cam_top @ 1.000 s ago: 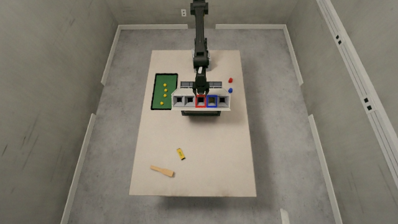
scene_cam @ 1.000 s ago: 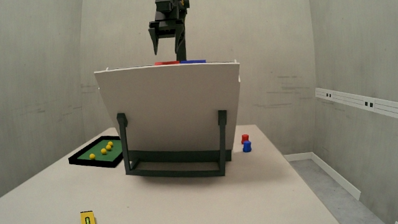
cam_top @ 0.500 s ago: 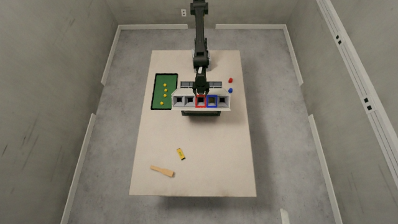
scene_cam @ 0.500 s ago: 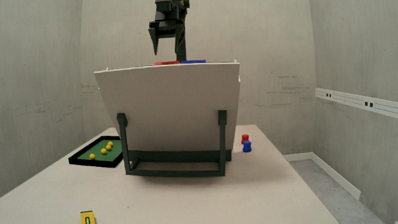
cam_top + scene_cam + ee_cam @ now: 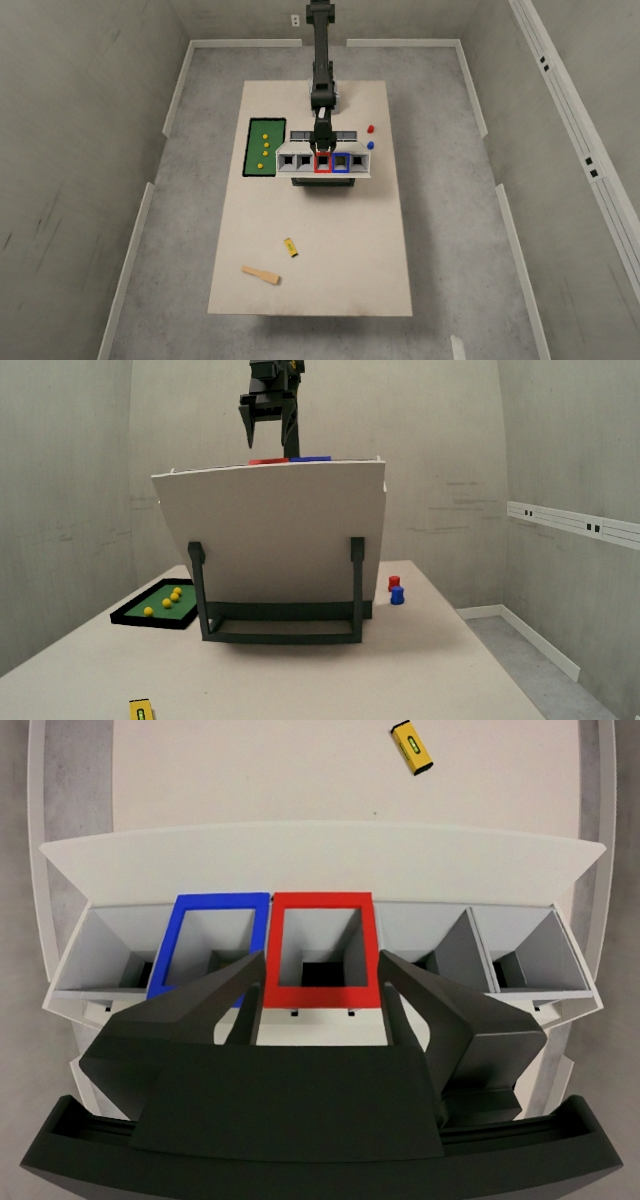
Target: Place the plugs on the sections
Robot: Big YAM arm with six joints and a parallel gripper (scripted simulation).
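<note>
Now: the red band 60 mm below my hand. From my hand the other things lie so: blue band: 70 mm to the left, 60 mm below, 10 mm behind; then blue plug: 360 mm below, 310 mm behind, 220 mm to the left; then cover: 170 mm below, 140 mm behind, 30 mm to the right.
</note>
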